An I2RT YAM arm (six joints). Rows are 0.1 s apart.
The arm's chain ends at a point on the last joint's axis. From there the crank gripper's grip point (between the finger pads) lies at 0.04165 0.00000 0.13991 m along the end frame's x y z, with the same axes.
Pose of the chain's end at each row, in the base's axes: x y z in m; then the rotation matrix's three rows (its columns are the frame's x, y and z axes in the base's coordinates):
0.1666 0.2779 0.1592; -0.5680 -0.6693 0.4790; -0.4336 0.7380 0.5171; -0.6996 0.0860 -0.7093
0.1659 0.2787 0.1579; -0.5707 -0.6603 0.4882; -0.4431 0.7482 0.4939; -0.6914 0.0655 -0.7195
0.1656 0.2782 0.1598; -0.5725 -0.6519 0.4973; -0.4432 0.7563 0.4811; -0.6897 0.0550 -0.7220
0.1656 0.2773 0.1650; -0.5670 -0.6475 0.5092; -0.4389 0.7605 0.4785; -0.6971 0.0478 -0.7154
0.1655 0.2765 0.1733; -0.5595 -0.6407 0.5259; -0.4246 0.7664 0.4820; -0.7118 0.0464 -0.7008
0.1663 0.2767 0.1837; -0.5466 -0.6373 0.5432; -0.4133 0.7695 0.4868; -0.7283 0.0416 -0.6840
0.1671 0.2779 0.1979; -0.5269 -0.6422 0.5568; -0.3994 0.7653 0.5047; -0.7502 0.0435 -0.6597
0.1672 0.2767 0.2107; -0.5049 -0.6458 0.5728; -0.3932 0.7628 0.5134; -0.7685 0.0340 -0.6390
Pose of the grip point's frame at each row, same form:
0.2100 0.3322 0.0308; -0.5680 -0.6693 0.4790; -0.4336 0.7380 0.5171; -0.6996 0.0860 -0.7093
0.2104 0.3293 0.0284; -0.5707 -0.6603 0.4882; -0.4431 0.7482 0.4939; -0.6914 0.0655 -0.7195
0.2113 0.3271 0.0301; -0.5725 -0.6519 0.4973; -0.4432 0.7563 0.4811; -0.6897 0.0550 -0.7220
0.2132 0.3260 0.0359; -0.5670 -0.6475 0.5092; -0.4389 0.7605 0.4785; -0.6971 0.0478 -0.7154
0.2158 0.3263 0.0456; -0.5595 -0.6407 0.5259; -0.4246 0.7664 0.4820; -0.7118 0.0464 -0.7008
0.2195 0.3276 0.0577; -0.5466 -0.6373 0.5432; -0.4133 0.7695 0.4868; -0.7283 0.0416 -0.6840
0.2231 0.3319 0.0744; -0.5269 -0.6422 0.5568; -0.3994 0.7653 0.5047; -0.7502 0.0435 -0.6597
0.2263 0.3322 0.0893; -0.5049 -0.6458 0.5728; -0.3932 0.7628 0.5134; -0.7685 0.0340 -0.6390

